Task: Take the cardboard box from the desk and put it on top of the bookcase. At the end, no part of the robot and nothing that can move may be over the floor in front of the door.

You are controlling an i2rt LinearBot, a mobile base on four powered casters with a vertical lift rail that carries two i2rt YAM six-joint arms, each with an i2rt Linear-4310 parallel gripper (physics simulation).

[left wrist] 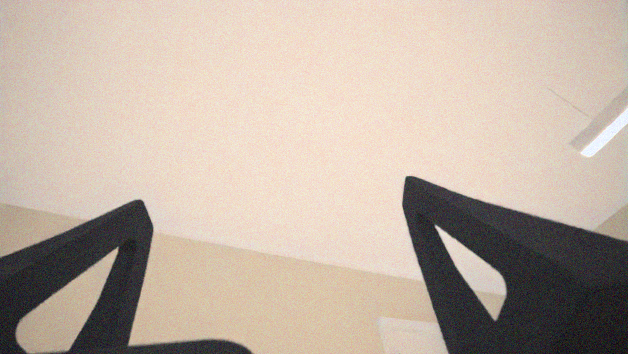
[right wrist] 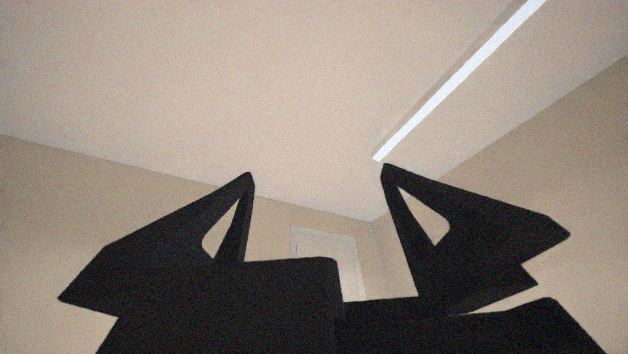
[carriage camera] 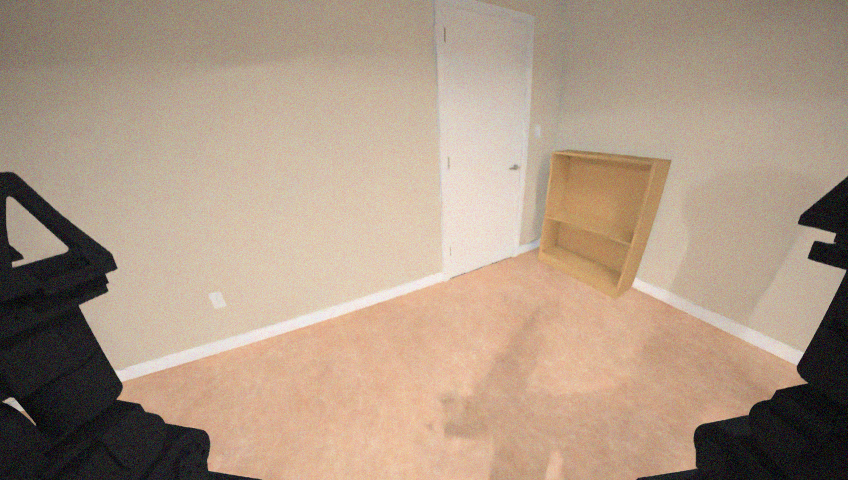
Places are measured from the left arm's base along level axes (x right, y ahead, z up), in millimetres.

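Where they show: left gripper, fingertip midpoint: (left wrist: pixel 277 202); right gripper, fingertip midpoint: (right wrist: pixel 317 174).
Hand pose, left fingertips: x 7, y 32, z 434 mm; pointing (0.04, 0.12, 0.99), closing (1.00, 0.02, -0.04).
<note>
After its pixels a point has its place.
A light wood bookcase (carriage camera: pixel 596 227) @[x 1660, y 1755, z -363 mm] with two open compartments stands against the wall right of the middle in the carriage view. The closed white door (carriage camera: pixel 482 136) @[x 720, y 1982, z 352 mm] (right wrist: pixel 327 250) @[x 785, y 2017, z 1045 mm] is just left of it, near the room corner; its top also shows low in the left wrist view. The cardboard box and the desk do not show in these views. My left gripper (left wrist: pixel 277 202) @[x 7, y 32, z 434 mm] is open and empty, tilted up toward the ceiling. My right gripper (right wrist: pixel 317 174) @[x 652, y 34, z 441 mm] is open and empty, also tilted up. Both are far from the bookcase.
The pinkish floor (carriage camera: pixel 357 380) @[x -155, y 802, z -847 mm] stretches to white baseboards along both walls. A wall outlet (carriage camera: pixel 217 299) @[x -1079, y 1026, z -439 mm] is low on the left wall. A long ceiling light (left wrist: pixel 605 132) @[x 1129, y 661, z 1231 mm] (right wrist: pixel 455 82) @[x 1371, y 265, z 1231 mm] hangs overhead. Dark shadows lie on the floor in front of the bookcase.
</note>
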